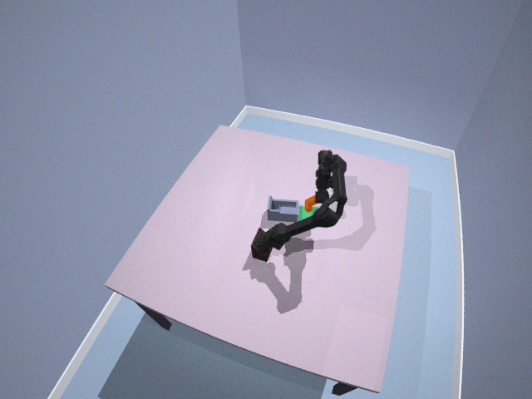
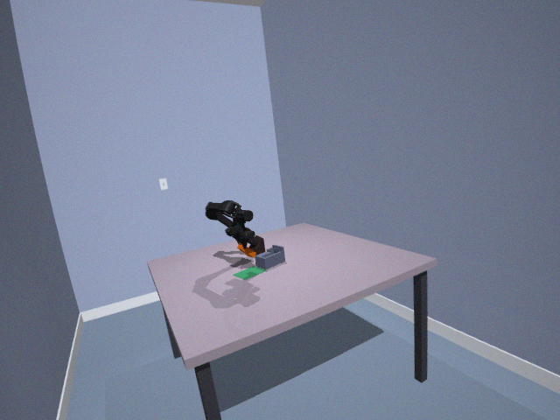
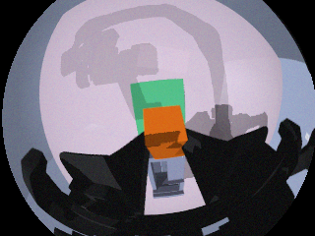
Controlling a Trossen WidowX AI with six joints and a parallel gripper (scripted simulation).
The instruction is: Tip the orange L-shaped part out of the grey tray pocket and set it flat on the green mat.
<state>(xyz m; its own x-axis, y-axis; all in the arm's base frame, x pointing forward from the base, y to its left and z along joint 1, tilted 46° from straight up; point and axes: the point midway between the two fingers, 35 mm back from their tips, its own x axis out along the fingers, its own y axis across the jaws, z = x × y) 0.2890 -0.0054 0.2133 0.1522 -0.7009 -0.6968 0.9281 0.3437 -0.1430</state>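
Now: the green mat 16 cm below my gripper tip, 2 cm to the left of it and 1 cm behind it. Also, from my gripper tip: orange L-shaped part (3 cm to the left, 3 cm below, 2 cm behind).
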